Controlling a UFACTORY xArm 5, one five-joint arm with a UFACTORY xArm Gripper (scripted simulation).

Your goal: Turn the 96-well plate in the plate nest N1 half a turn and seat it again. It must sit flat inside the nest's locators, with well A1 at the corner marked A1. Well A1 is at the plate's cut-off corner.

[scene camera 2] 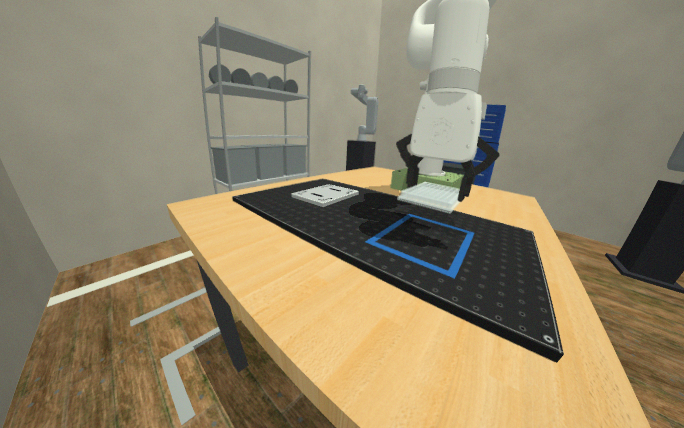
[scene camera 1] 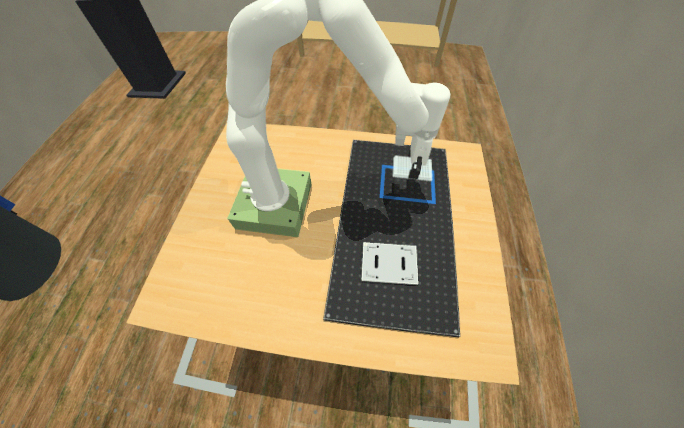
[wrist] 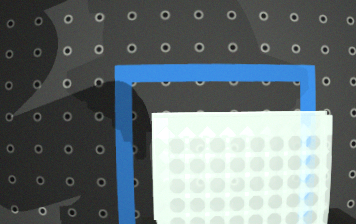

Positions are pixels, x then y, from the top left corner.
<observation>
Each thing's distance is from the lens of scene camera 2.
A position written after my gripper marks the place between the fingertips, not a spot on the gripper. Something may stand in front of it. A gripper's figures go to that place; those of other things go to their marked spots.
my gripper (scene camera 2: 435,194): 0.39 m
white 96-well plate (scene camera 2: 434,196): 0.34 m
plate nest N1 (scene camera 2: 326,192): 0.60 m
The marked spots on the plate nest N1 and the white 96-well plate are 0.34 m apart.
</observation>
